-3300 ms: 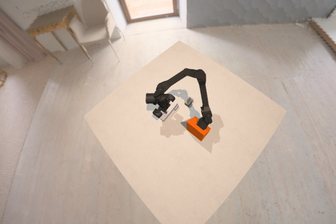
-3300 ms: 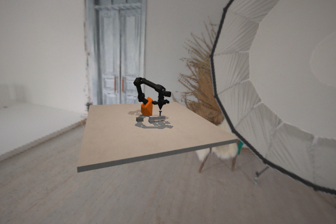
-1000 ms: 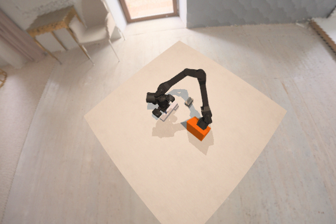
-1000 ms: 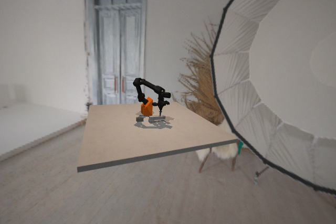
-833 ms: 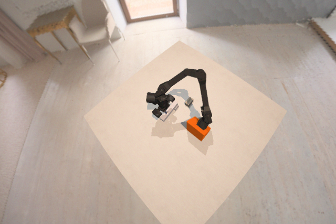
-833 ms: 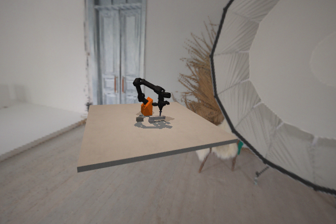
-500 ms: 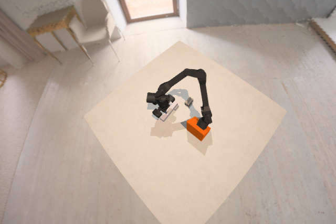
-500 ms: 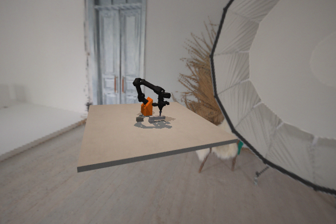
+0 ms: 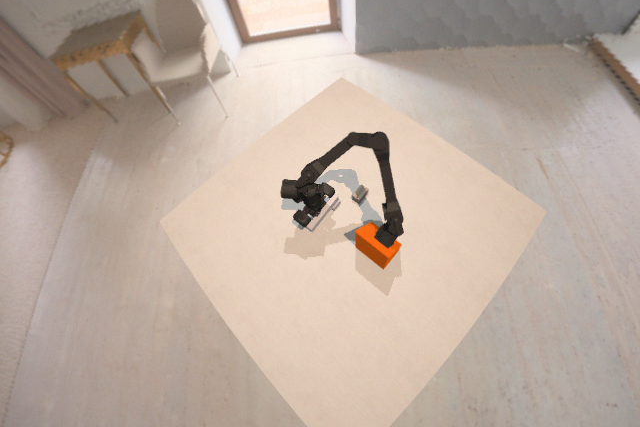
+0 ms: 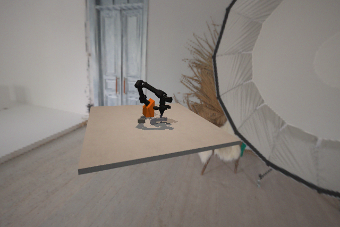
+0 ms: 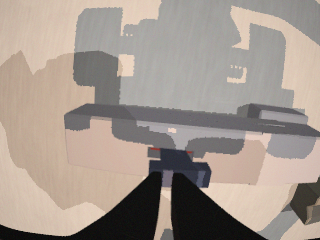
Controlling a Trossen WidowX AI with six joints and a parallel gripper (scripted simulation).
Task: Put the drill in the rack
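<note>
Now: gripper tip 2 cm above the key. Round my gripper tip: dark boxy part (21 cm to the right, 7 cm below, 5 cm behind); grey holder (5 cm below, 3 cm to the right); drill (7 cm to the right, 6 cm below, 1 cm ahead).
</note>
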